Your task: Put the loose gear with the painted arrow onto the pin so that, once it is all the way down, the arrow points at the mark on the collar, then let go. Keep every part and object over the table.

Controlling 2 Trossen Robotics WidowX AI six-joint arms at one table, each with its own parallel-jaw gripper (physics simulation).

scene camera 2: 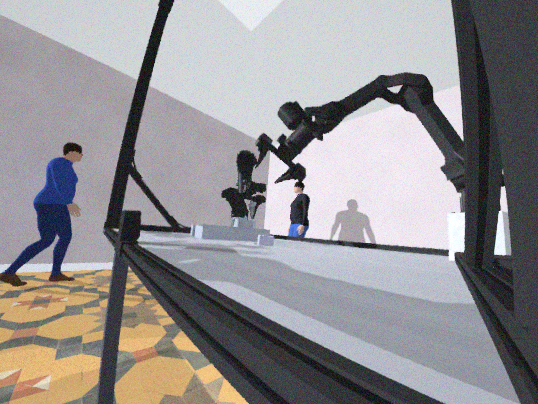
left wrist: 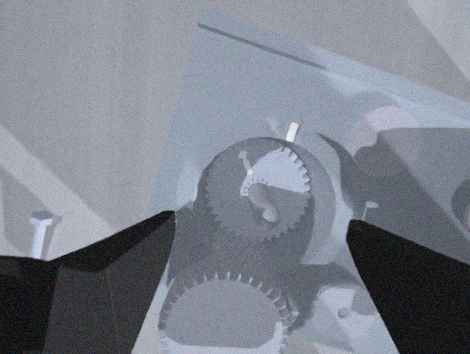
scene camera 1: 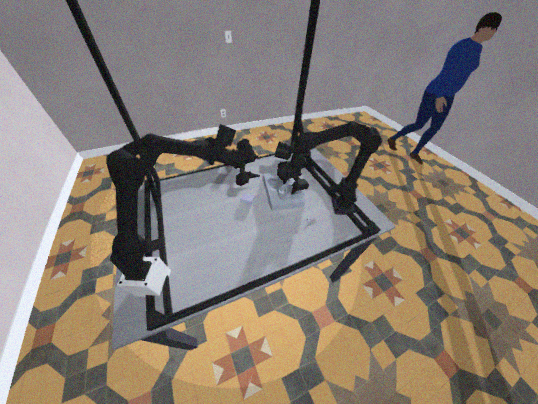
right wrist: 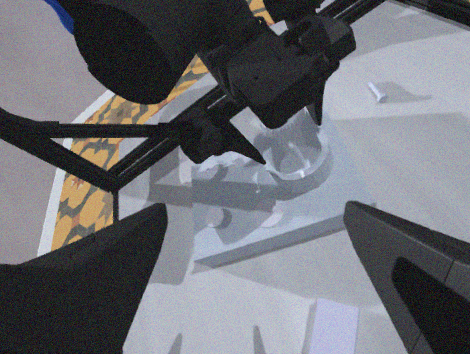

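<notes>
The gear with the painted arrow lies inside the collar ring around the pin, on the grey base plate. Its arrow points up-left, while the white mark on the collar lies up-right, so the two are apart. My left gripper is open and empty, with a finger on each side just above the collar; it also shows in the right wrist view and in scene camera 1. My right gripper is open and empty, higher up and off to the side of the plate.
A larger gear sits on the plate next to the collar. A small pale block lies beside the plate, and a loose screw lies farther off. Black frame posts rise at the table's back. A person walks beyond the table.
</notes>
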